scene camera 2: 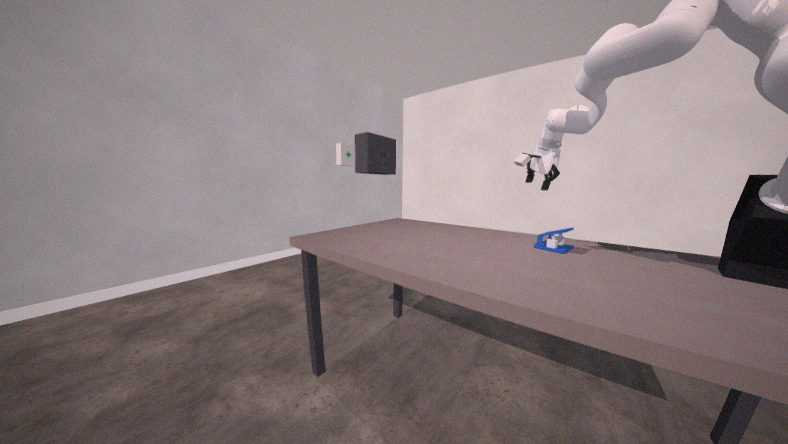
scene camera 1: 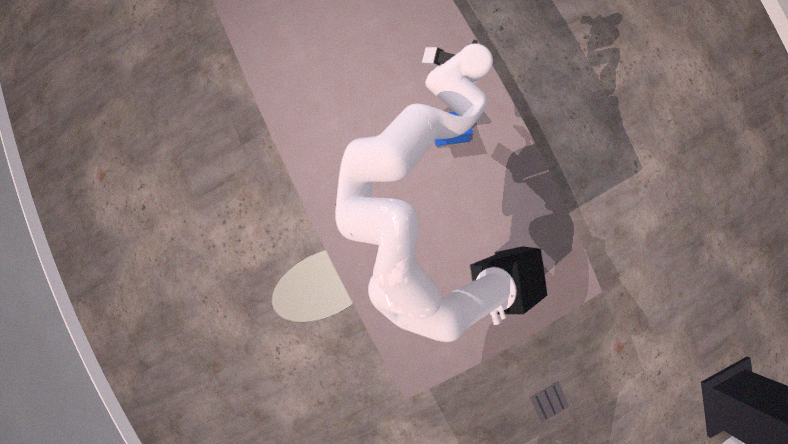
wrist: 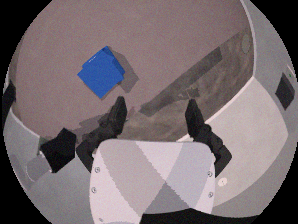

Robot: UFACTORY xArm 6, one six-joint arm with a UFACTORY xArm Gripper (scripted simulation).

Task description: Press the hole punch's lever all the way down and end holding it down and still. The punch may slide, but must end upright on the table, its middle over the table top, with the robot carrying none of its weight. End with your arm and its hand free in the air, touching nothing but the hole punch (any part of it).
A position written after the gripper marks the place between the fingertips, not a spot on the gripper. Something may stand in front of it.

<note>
In view: the gripper (scene camera 2: 536, 186) and a blue hole punch (wrist: 100, 74).
The gripper also shows in the wrist view (wrist: 156, 105).
</note>
